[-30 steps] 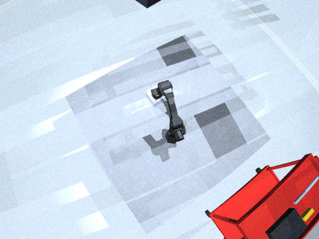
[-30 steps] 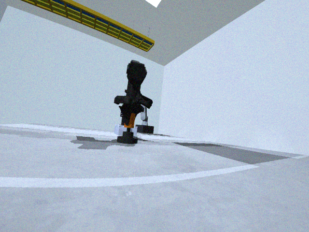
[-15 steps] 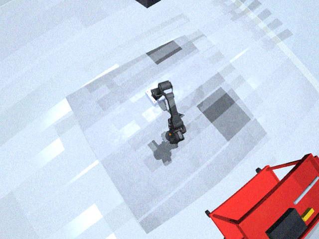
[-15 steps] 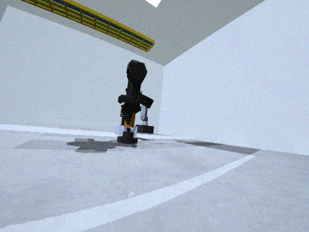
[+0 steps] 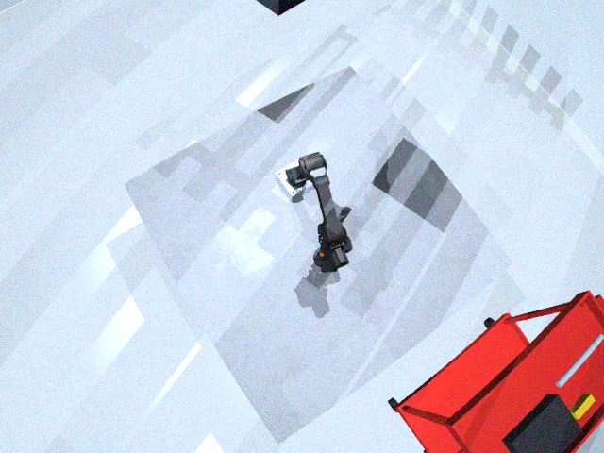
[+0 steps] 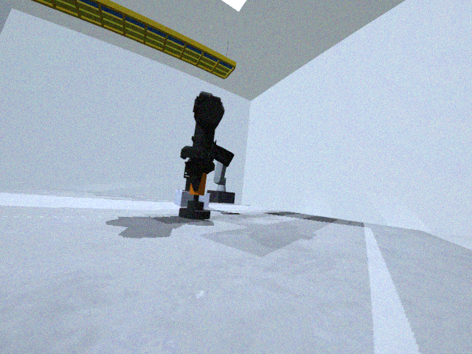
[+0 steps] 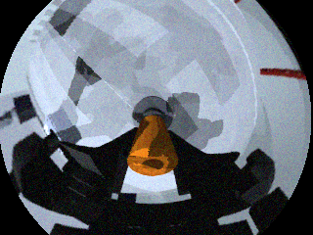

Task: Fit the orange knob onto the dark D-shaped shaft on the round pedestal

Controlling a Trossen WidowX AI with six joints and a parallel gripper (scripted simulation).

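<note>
The orange knob is 20 mm above my gripper tip. The rest, counted from my gripper tip: dark pedestal 40 mm below.
</note>
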